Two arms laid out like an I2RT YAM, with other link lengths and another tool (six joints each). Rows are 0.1 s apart.
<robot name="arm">
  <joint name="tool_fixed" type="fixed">
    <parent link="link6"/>
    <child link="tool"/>
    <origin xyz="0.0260 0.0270 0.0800" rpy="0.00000 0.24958 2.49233"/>
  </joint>
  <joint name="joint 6" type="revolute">
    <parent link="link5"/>
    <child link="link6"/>
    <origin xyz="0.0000 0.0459 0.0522" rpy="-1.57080 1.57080 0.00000"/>
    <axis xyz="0 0 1"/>
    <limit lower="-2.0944" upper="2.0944"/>
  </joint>
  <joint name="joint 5" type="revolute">
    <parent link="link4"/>
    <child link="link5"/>
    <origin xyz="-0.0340 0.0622 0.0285" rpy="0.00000 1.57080 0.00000"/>
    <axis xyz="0 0 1"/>
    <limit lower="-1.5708" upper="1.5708"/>
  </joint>
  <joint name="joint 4" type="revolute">
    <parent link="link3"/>
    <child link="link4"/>
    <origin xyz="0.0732 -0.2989 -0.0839" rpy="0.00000 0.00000 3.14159"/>
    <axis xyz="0 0 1"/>
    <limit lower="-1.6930" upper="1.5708"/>
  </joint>
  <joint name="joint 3" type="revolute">
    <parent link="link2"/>
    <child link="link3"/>
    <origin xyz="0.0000 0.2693 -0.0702" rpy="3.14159 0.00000 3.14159"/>
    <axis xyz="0 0 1"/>
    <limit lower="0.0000" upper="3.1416"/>
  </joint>
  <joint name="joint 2" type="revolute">
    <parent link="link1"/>
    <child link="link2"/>
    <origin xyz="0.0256 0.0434 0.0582" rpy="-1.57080 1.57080 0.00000"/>
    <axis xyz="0 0 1"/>
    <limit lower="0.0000" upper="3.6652"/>
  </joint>
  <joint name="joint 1" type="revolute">
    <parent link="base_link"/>
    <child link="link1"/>
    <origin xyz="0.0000 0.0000 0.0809"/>
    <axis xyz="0 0 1"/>
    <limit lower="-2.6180" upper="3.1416"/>
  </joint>
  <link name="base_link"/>
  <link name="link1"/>
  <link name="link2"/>
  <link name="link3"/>
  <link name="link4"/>
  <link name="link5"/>
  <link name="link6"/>
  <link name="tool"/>
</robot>
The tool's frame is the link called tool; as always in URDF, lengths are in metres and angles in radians.
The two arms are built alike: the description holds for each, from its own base.
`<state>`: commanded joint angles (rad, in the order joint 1, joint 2, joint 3, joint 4, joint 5, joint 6); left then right.
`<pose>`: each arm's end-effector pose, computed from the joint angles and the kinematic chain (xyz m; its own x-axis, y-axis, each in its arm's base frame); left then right.
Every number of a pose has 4 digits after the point.
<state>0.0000 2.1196 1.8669 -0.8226 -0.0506 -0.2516 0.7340 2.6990 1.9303 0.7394 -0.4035 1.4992</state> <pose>0.5757 0.0153 0.2053 -0.6284 -0.7711 -0.1029 -0.7045 0.6201 -0.3451 0.5012 0.5227 0.0505 -0.7781 0.0691 -0.6243 -0.5826 0.2919 0.7585</pose>
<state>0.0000 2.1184 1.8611 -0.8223 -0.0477 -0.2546 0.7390 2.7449 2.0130 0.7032 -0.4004 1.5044</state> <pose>0.5747 0.0150 0.2037 -0.6278 -0.7723 -0.0972 -0.7067 0.6179 -0.3446 0.5066 0.5322 0.0490 -0.7809 0.0693 -0.6208 -0.5799 0.2890 0.7617</pose>
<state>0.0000 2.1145 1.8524 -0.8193 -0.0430 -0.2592 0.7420 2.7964 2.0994 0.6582 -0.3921 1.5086</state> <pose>0.5736 0.0146 0.2027 -0.6265 -0.7740 -0.0913 -0.7084 0.6144 -0.3474 0.5127 0.5395 0.0436 -0.7873 0.0703 -0.6125 -0.5699 0.2961 0.7665</pose>
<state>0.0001 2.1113 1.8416 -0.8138 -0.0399 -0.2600 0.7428 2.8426 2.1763 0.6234 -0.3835 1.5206</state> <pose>0.5724 0.0143 0.2006 -0.6272 -0.7739 -0.0876 -0.7087 0.6138 -0.3478 0.5186 0.5446 0.0393 -0.7950 0.0781 -0.6016 -0.5569 0.2992 0.7748</pose>
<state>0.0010 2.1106 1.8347 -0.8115 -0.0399 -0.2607 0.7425 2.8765 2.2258 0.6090 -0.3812 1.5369</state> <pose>0.5716 0.0148 0.1984 -0.6264 -0.7749 -0.0849 -0.7110 0.6126 -0.3453 0.5219 0.5475 0.0347 -0.8029 0.0853 -0.5899 -0.5452 0.2949 0.7847</pose>
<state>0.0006 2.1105 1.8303 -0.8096 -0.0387 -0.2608 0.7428 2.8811 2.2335 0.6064 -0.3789 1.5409</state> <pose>0.5711 0.0144 0.1969 -0.6272 -0.7744 -0.0826 -0.7113 0.6128 -0.3442 0.5224 0.5480 0.0344 -0.8046 0.0882 -0.5872 -0.5421 0.2945 0.7870</pose>
